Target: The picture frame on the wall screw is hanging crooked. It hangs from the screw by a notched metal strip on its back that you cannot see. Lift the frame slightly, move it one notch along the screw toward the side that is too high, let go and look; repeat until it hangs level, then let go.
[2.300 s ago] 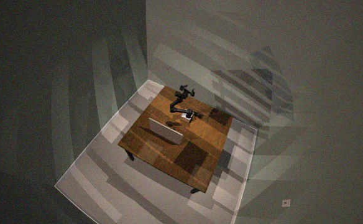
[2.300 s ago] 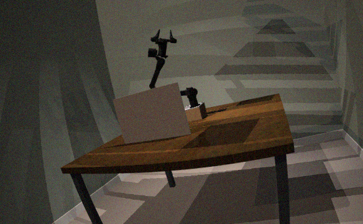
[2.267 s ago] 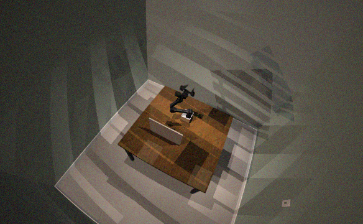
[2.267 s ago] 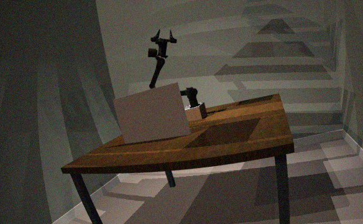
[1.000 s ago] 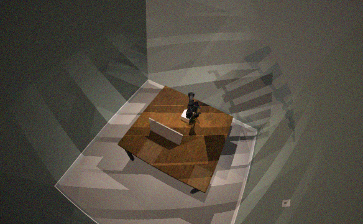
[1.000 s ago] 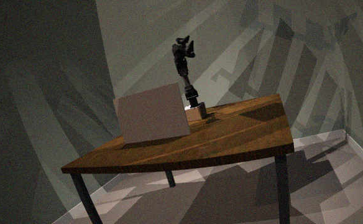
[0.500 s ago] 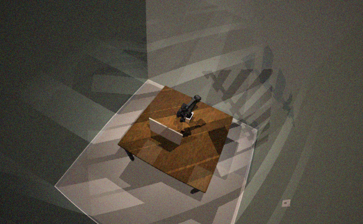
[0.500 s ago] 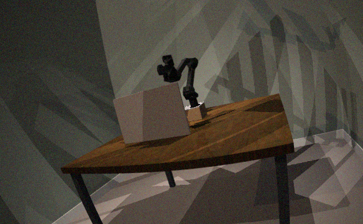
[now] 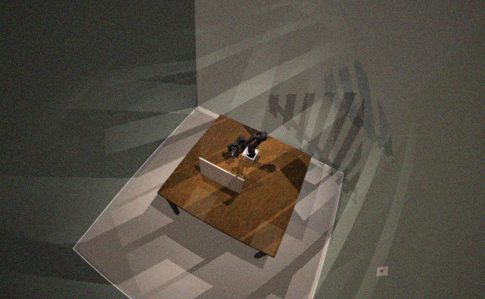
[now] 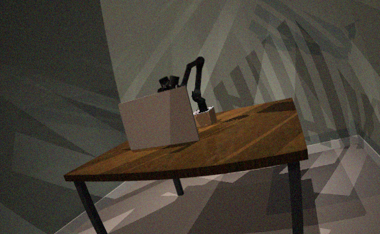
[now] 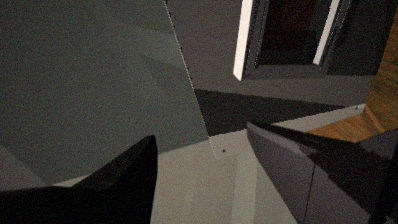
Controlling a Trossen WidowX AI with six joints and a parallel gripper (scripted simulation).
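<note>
My gripper tip is now 150 mm short of the picture frame, 30 mm to the left of it and 140 mm above it. Also, from my gripper tip: wall panel: 160 mm ahead, 40 mm to the right, 150 mm below.
</note>
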